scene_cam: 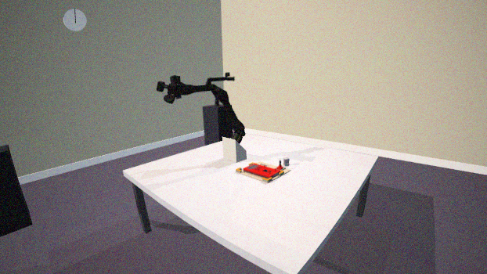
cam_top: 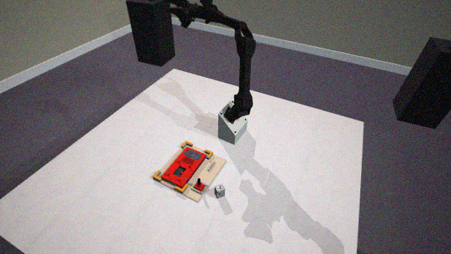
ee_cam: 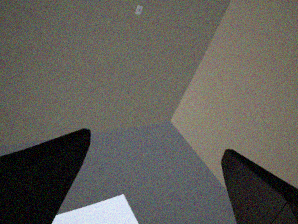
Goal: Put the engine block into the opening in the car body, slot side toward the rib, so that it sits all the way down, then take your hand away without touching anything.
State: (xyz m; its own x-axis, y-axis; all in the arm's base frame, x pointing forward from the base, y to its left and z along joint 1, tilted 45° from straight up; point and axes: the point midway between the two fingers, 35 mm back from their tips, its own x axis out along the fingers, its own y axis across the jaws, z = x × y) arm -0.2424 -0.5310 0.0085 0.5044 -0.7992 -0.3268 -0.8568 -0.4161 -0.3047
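The engine block lies 53 cm ahead of my gripper tip, 52 cm below it and 49 cm to the left of it.
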